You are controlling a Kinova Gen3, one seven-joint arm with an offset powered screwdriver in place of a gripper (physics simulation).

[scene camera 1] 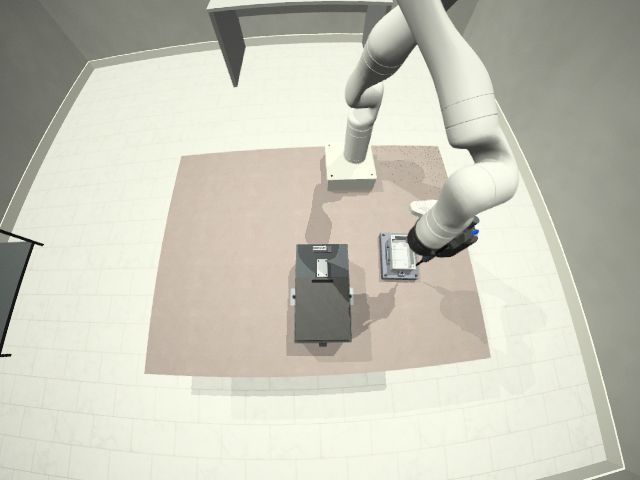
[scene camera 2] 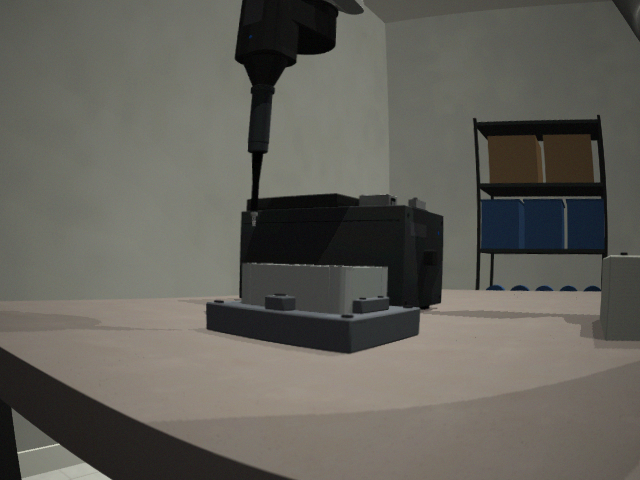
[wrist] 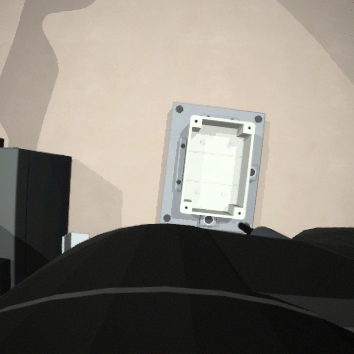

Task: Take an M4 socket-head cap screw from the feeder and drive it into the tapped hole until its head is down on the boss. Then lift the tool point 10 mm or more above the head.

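Note:
My screwdriver points down and holds a small silver socket-head cap screw at its bit tip. The screw hangs apart from and above the pale open-topped housing, near its left end in scene camera 2. In the wrist view the bit end shows beside the housing's lower-right corner boss. The corner bosses have dark holes. The housing sits on a grey fixture plate. The dark screw feeder stands beside it. The screw is hidden in the wrist view.
Small clamps stand on the plate around the housing. The arm's pale base block is on the table behind the feeder. A shelf rack with brown and blue boxes stands in the background.

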